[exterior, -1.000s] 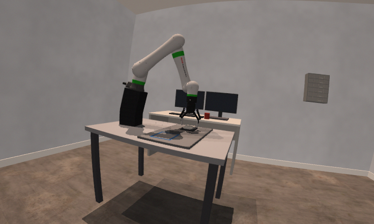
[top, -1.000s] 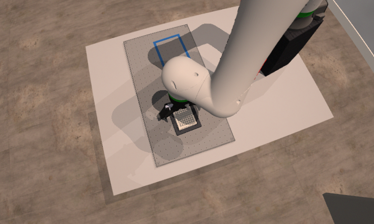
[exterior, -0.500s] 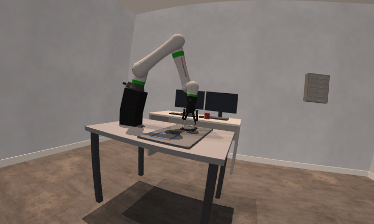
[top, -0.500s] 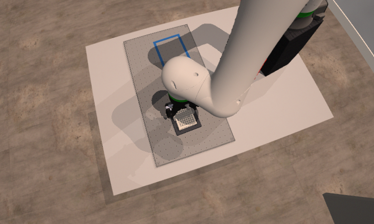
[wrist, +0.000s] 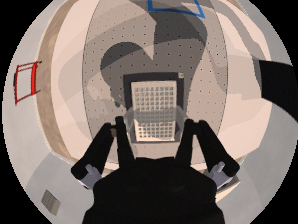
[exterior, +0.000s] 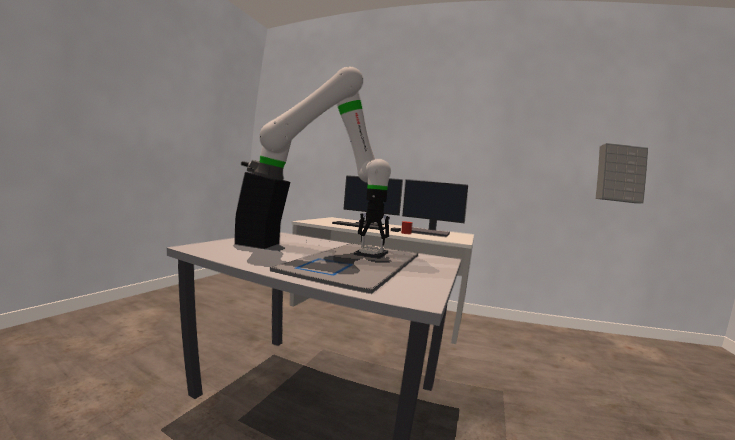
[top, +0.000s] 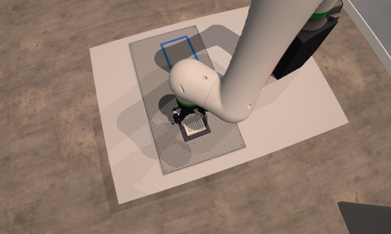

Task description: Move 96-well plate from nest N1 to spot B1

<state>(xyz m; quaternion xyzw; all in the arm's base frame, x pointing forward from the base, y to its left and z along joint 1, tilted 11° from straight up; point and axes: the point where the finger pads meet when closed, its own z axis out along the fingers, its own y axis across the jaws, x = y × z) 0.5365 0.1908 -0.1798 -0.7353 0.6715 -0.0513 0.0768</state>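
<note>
Now: the dark plate nest N1 3 cm below my hand. Also, from my hand: white 96-well plate (2 cm below).
</note>
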